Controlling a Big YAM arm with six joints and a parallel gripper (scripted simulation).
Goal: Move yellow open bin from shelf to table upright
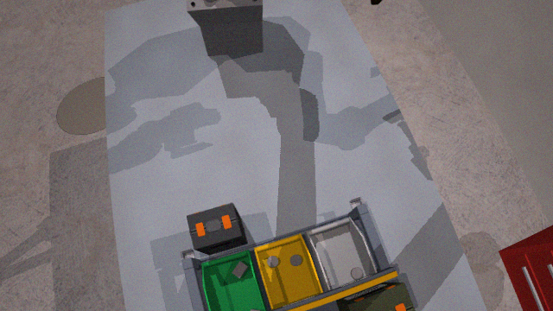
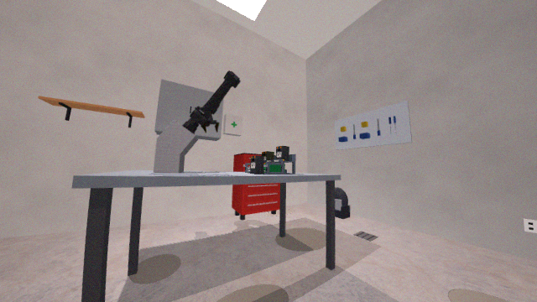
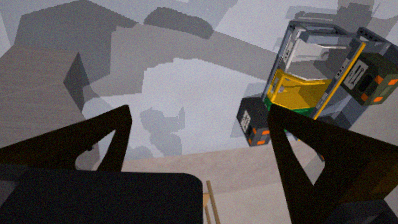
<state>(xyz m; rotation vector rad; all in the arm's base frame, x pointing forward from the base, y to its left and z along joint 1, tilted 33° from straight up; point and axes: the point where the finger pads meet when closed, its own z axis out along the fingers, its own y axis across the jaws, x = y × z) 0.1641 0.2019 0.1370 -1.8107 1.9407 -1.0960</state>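
The yellow bin is 360 mm ahead of my hand, 300 mm to the right of it and 300 mm below it. From my hand the other things lie so: green bin 410 mm to the right, 340 mm ahead, 300 mm below; then grey bin 380 mm ahead, 300 mm below, 190 mm to the right.
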